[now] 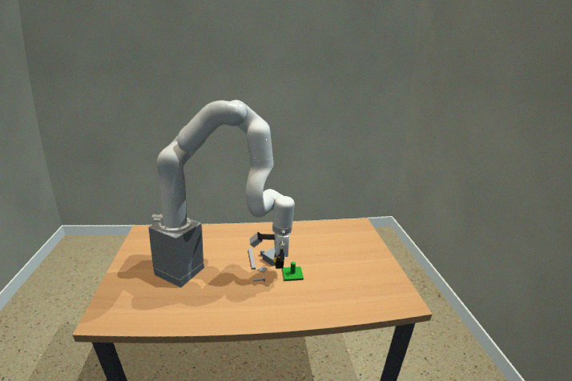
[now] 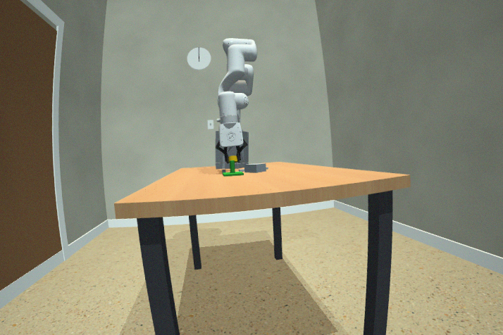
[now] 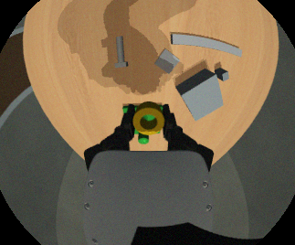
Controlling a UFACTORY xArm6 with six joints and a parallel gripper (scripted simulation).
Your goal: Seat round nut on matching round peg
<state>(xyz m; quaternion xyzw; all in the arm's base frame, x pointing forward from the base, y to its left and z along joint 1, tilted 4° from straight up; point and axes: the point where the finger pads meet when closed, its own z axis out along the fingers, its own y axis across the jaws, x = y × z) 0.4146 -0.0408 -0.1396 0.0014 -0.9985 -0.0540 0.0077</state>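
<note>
The bolt-like piece is 8 cm behind my hand, 6 cm below it and 4 cm to the right of it. Also, from my hand: grey block 10 cm to the left, 5 cm below, 1 cm behind; then small square piece 7 cm below, 7 cm behind, 3 cm to the left; then long bar 11 cm to the left, 11 cm behind, 6 cm below.
</note>
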